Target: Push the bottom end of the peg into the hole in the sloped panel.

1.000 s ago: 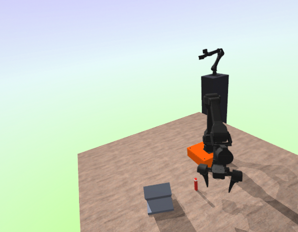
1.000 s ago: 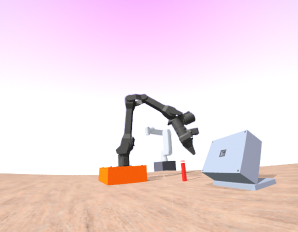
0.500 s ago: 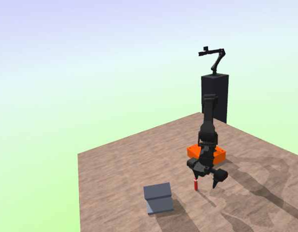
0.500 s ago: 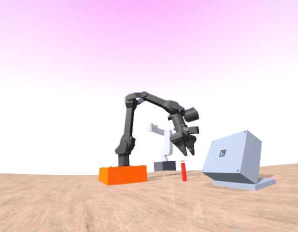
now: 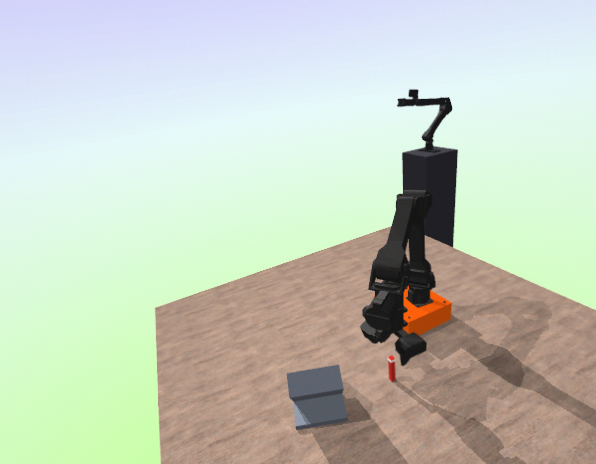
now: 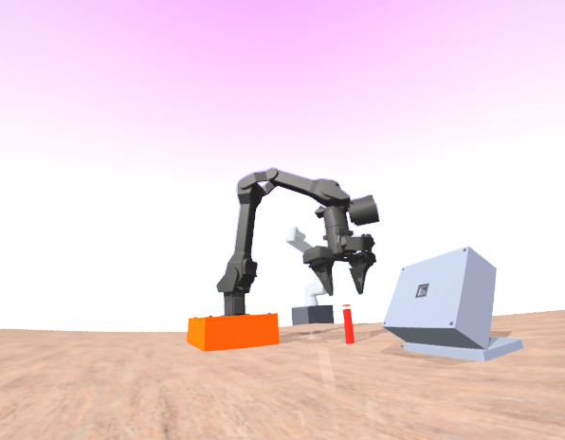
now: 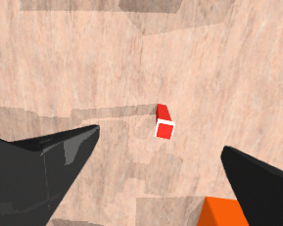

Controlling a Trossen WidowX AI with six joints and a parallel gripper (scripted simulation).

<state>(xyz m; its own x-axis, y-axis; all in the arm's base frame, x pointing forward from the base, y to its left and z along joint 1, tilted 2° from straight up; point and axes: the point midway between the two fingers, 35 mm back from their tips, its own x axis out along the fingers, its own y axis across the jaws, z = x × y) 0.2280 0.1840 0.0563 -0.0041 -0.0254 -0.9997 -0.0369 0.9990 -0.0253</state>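
Right now my gripper tip is 40 mm above the red square peg. From my gripper tip the other things lie so: sloped grey panel (210 mm ahead, 30 mm to the right, 30 mm below).
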